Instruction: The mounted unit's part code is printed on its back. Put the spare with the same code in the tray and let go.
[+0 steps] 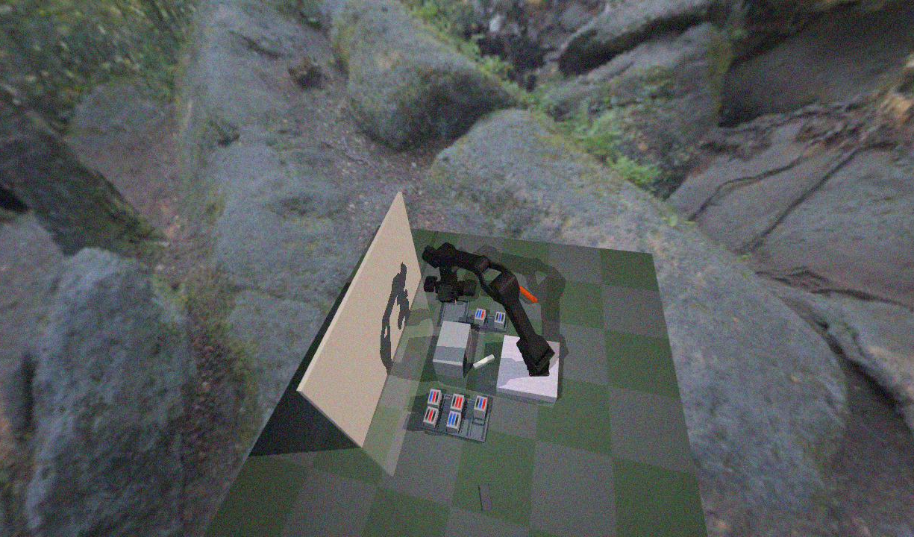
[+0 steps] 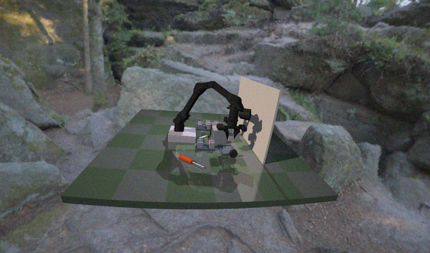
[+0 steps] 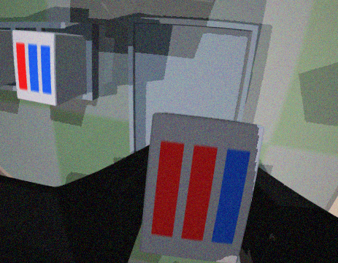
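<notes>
Now: the dark tray 80 mm below my gripper tip, 10 mm to the left of it and 10 mm behind it. From my gripper tip the other things lie so: grey mounted unit 200 mm to the left, 30 mm below, 10 mm behind; then beige wall panel 210 mm ahead, 160 mm to the left, 140 mm above.
</notes>
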